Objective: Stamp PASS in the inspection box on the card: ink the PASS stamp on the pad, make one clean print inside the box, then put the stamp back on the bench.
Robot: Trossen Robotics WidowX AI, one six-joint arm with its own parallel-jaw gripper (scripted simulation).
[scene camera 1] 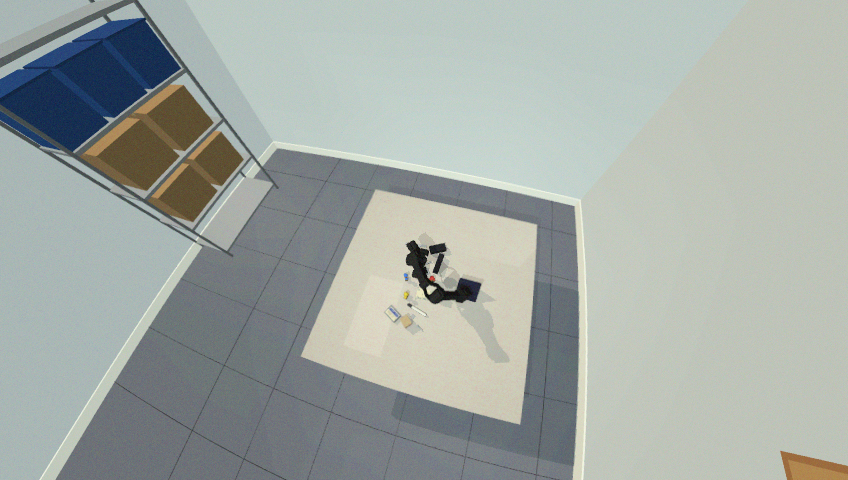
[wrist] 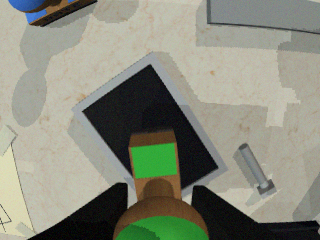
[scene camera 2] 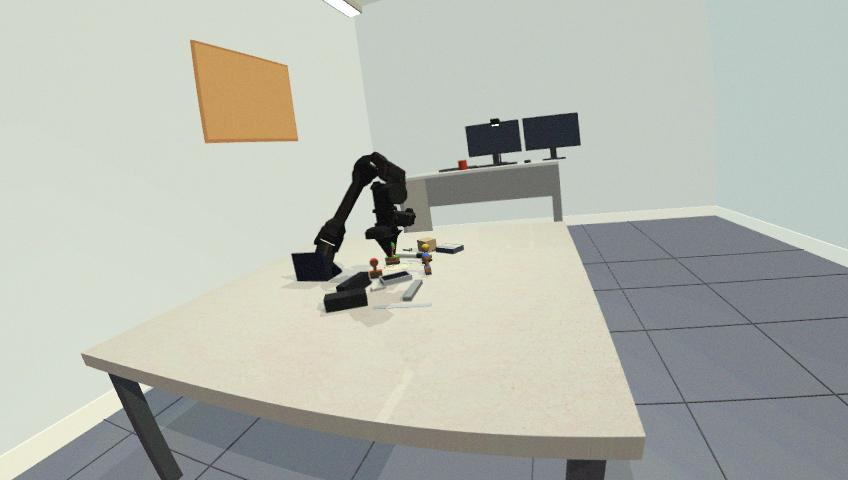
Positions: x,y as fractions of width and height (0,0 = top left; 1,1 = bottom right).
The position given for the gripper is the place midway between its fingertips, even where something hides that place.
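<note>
Gripper (wrist: 0.50,0.81) visible. Ink pad (wrist: 0.45,0.40) visible too.
</note>
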